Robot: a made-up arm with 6 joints.
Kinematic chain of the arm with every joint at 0, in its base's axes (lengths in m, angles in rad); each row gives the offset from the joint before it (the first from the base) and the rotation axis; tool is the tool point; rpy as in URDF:
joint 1: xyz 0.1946 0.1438 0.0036 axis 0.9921 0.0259 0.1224
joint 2: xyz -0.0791 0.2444 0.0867 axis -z
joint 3: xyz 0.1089 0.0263 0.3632 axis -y
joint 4: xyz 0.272 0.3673 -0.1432 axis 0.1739 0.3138 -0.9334
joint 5: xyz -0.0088 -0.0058 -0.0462 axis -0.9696 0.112 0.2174
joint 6: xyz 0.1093 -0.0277 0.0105 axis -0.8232 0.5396 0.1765
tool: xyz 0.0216 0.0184 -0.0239 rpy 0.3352 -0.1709 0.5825
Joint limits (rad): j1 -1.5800..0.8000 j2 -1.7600..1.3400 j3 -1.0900..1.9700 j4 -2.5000..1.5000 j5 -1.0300..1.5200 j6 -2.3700..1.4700
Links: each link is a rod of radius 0.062 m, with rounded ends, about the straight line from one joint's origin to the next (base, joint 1, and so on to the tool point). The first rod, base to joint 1, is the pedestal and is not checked.
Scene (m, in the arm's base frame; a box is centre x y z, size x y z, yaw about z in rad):
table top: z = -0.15
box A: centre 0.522 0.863 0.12 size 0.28 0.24 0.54 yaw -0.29
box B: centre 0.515 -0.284 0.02 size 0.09 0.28 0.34 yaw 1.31
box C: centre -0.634 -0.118 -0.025 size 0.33 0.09 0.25 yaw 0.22
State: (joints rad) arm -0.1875 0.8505 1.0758 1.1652 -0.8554 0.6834
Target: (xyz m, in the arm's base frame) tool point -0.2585 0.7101 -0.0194
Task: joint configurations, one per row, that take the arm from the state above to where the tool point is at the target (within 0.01 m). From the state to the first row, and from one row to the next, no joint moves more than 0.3 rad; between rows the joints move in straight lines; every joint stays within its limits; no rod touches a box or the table.
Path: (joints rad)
1: -0.0229 0.5992 0.8384 1.2210 -0.8845 0.6585
2: 0.1417 0.3478 0.6010 1.2768 -0.9136 0.6337
3: 0.3063 0.0965 0.3637 1.3326 -0.9427 0.6088
4: 0.4708 -0.1548 0.1263 1.3884 -0.9718 0.5840
5: 0.6354 -0.4061 -0.1111 1.4442 -1.0009 0.5591
6: 0.8000 -0.6575 -0.3485 1.5000 -1.0300 0.5342
7: 0.5083 -0.9331 -0.2659 1.5000 -1.0100 0.6500
8: 0.2166 -1.2087 -0.1833 1.5000 -0.9900 0.7657
9: -0.0752 -1.4844 -0.1007 1.5000 -0.9701 0.8814
10: -0.3669 -1.7600 -0.0182 1.5000 -0.9501 0.9971

